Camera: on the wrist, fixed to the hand. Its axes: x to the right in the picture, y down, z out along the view.
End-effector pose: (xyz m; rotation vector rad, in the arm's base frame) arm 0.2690 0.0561 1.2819 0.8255 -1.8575 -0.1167
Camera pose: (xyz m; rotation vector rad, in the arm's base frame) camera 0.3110 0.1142 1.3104 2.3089 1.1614 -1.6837
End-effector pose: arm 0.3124 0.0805 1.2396 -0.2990 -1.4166 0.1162
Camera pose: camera 0.3766 0.1009 1.2019 1.7683 -0.2768 -2.3479
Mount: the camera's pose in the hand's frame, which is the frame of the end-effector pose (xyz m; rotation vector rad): -0.0207 0.0361 -0.0650 -0.1844 0.2125 -3.1138
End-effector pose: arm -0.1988 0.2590 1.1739 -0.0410 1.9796 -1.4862
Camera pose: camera -0.2033 0.3351 1.1617 1.6900 -0.1055 0.6596
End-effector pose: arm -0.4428 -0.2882 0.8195 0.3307 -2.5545 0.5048
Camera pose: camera -0.4088 -0.2261 0.8502 2.4679 0.3270 -0.8141
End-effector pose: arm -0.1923 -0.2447 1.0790 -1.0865 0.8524 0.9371
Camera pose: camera -0.2402 -0.3045 1.0697 -1.1531 -1.1737 -1.7387
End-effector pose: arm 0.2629 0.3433 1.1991 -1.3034 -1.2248 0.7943
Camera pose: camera 0.3271 0.3121 1.1696 1.1885 -1.3940 -1.6162
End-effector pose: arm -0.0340 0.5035 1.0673 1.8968 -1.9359 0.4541
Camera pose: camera -0.0666 0.5544 1.1153 1.8261 1.8317 -0.5125
